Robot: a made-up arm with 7 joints.
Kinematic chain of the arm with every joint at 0, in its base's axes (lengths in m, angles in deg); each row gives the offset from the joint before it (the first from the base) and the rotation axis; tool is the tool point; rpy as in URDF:
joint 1: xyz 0.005 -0.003 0.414 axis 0 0.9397 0.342
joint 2: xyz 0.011 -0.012 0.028 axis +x
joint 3: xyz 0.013 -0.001 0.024 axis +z
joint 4: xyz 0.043 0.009 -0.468 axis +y
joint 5: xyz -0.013 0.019 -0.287 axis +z
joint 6: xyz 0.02 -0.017 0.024 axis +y
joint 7: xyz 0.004 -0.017 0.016 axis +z
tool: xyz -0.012 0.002 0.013 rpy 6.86 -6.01 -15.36
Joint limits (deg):
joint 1: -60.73..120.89
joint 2: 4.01..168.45
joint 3: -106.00..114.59
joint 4: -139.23..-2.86
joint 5: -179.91..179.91
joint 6: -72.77..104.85
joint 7: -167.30..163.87
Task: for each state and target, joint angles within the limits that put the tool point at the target. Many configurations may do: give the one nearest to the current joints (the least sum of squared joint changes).
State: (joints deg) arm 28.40 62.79 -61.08 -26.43 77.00 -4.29 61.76
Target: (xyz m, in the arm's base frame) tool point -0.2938 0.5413 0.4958
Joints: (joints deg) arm 74.84 97.28 -95.61 -39.55 69.37 -7.13 61.23
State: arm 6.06 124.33 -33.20 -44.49 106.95 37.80 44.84
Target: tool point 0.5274 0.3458 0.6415
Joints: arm 49.73 157.11 -19.23 -48.09 108.64 42.22 46.56
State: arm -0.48 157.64 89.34 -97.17 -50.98 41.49 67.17
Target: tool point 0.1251 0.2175 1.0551
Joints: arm 5.07 142.72 83.80 -47.91 -64.64 48.37 71.40
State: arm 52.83 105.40 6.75 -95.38 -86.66 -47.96 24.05
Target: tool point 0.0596 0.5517 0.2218
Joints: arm 49.08 83.08 -6.12 -85.88 -85.27 -51.62 24.55
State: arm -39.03 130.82 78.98 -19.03 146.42 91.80 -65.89
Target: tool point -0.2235 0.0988 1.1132
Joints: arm -19.40 160.74 72.67 -26.27 146.59 97.08 -68.07
